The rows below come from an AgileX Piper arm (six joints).
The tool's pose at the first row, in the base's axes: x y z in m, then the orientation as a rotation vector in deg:
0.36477, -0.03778, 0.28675, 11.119, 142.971, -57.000
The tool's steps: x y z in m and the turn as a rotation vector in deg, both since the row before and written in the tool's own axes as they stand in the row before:
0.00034, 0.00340, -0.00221, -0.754, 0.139, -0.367
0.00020, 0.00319, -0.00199, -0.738, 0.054, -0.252
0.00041, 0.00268, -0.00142, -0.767, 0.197, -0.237
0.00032, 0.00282, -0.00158, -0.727, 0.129, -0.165
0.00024, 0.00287, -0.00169, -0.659, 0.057, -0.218
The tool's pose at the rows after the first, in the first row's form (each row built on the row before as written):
0.36467, -0.03380, 0.28591, 10.508, 143.556, -56.210
0.36467, -0.03011, 0.28516, 9.998, 144.014, -55.379
0.36452, -0.02718, 0.28429, 9.572, 144.604, -54.522
0.36440, -0.02403, 0.28351, 9.211, 145.087, -53.675
0.36431, -0.02076, 0.28285, 8.767, 145.487, -52.922

